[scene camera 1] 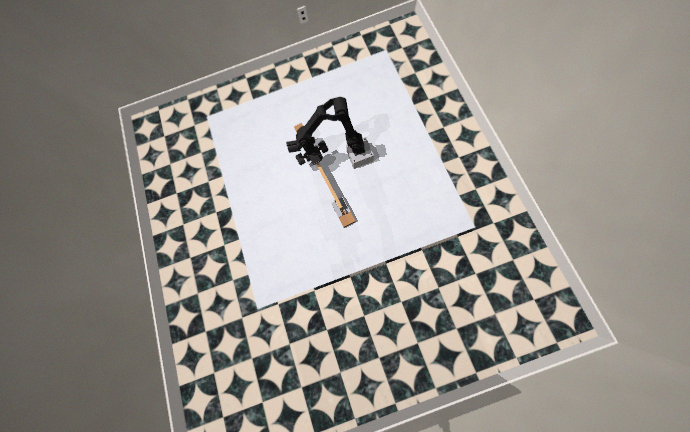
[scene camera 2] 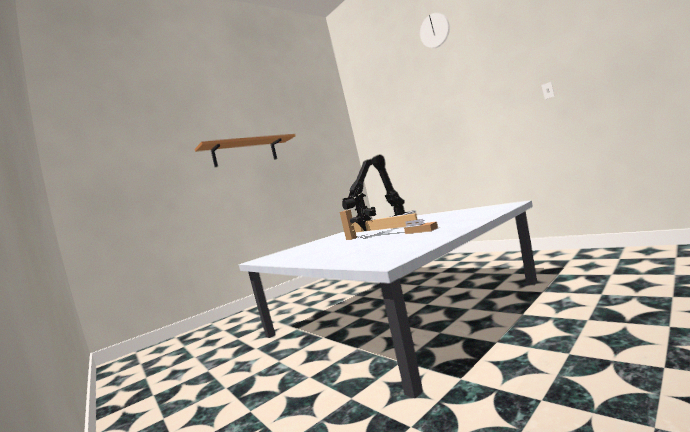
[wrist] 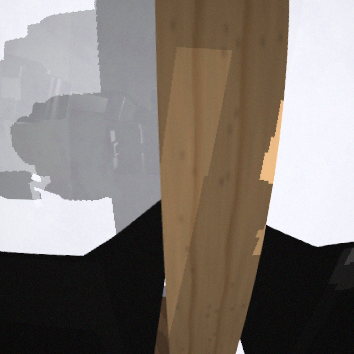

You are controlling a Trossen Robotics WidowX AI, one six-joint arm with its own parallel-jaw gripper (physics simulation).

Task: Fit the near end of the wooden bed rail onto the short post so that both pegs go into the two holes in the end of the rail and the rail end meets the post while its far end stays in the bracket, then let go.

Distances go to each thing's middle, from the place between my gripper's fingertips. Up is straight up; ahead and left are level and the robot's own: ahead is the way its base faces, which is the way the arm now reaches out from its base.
Labels:
My hand is 13 cm to the right of the wooden bed rail (wrist: 220,79), 3 cm below it and 2 cm past it.

